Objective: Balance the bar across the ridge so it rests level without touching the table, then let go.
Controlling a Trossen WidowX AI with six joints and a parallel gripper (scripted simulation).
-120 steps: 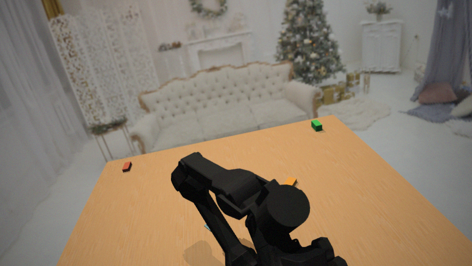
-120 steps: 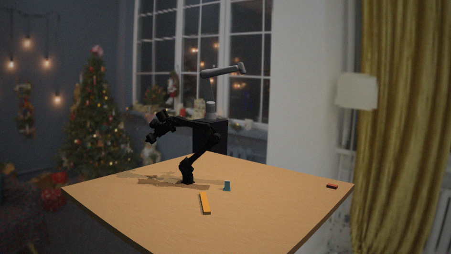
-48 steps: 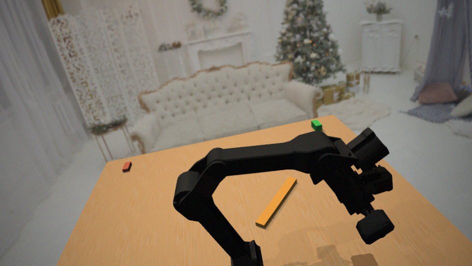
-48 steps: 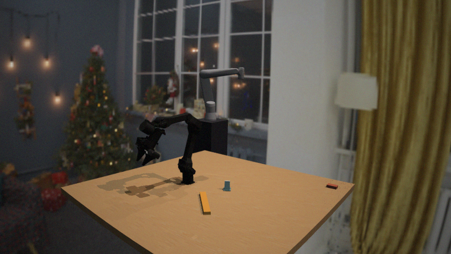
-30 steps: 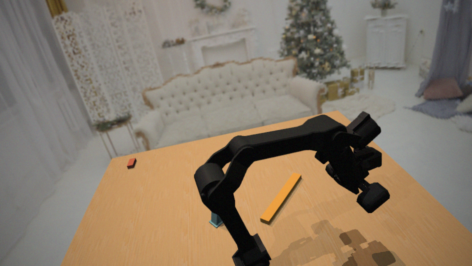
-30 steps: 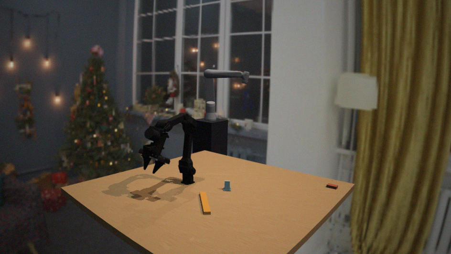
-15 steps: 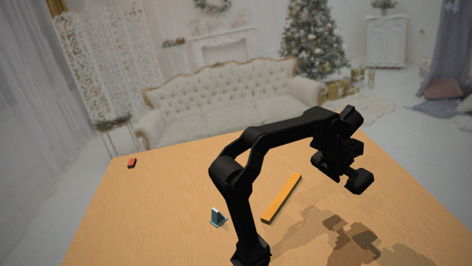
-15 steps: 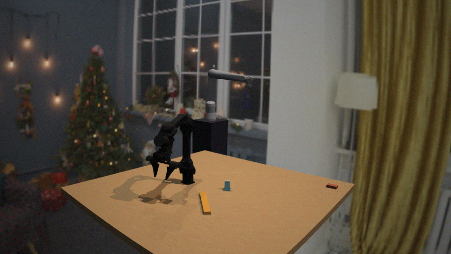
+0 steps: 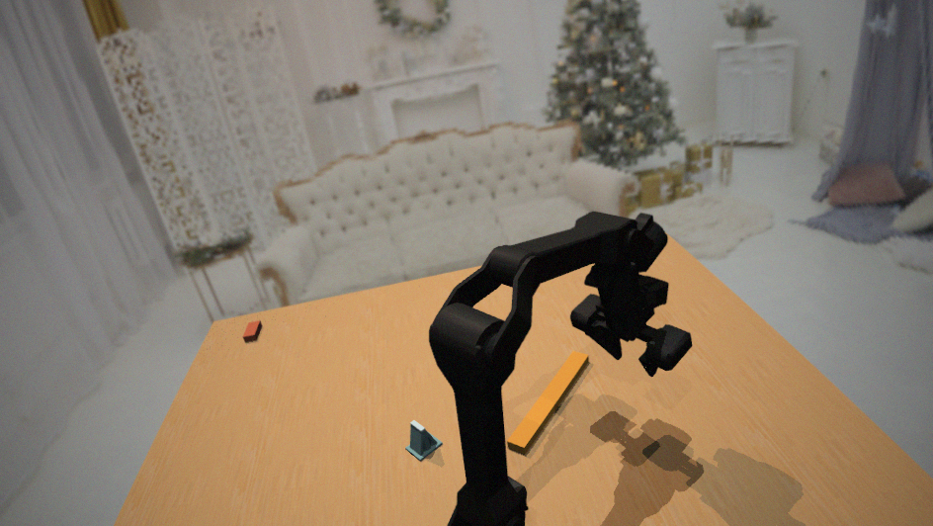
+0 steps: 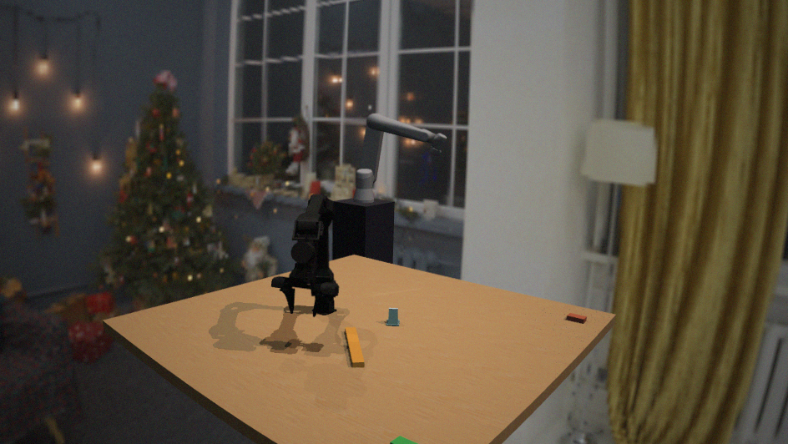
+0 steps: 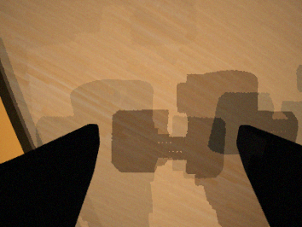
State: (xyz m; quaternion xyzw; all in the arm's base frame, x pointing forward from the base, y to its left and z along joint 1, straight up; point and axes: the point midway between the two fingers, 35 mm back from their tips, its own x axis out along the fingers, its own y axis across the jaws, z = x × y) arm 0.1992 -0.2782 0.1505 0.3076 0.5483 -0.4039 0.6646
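Now: the orange bar 12 cm to the left of my gripper tip, 11 cm below it and 9 cm ahead of it. From my gripper tip the other things lie so: red block: 79 cm to the left, 54 cm ahead, 11 cm below; green block: 54 cm ahead, 21 cm to the right, 10 cm below.
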